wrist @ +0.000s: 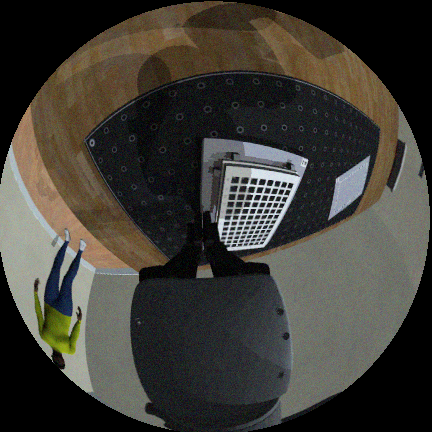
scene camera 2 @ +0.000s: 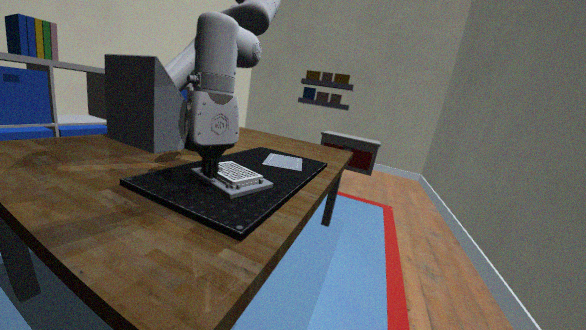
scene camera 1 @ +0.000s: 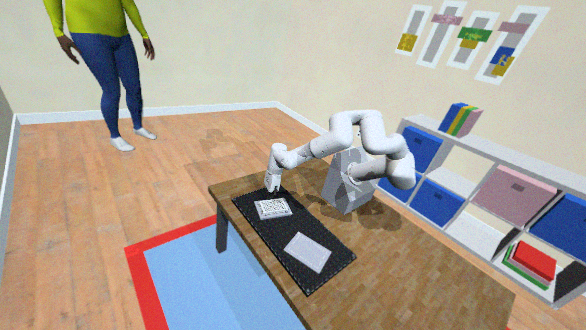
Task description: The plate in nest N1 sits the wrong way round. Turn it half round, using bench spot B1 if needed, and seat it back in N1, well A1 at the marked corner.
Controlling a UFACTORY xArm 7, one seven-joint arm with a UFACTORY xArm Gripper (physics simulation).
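The white plate [scene camera 1: 273,206] [scene camera 2: 240,171] [wrist: 257,210], with a grid of wells, lies face up on the grey nest N1 [scene camera 1: 275,217] [scene camera 2: 252,190] [wrist: 262,150], among its small dark posts. A small label, which looks like A1, marks a nest corner in the wrist view. Which plate corner bears well A1 cannot be told. Bench spot B1 [scene camera 1: 307,251] [scene camera 2: 284,161] [wrist: 350,187] is a pale flat rectangle with nothing on it. My gripper [scene camera 1: 273,191] [scene camera 2: 210,175] [wrist: 201,220] is shut and empty, low at one side of the plate, over or near the nest's edge. Fingertip contact is unclear.
A black dotted board [scene camera 1: 280,232] [scene camera 2: 175,187] [wrist: 260,117] carries the nest and B1 on the wooden table [scene camera 1: 400,280] [scene camera 2: 125,240] [wrist: 85,105]. The arm's grey base block [scene camera 1: 345,182] [scene camera 2: 132,102] stands behind. A person [scene camera 1: 112,65] [wrist: 60,305] stands beyond the table.
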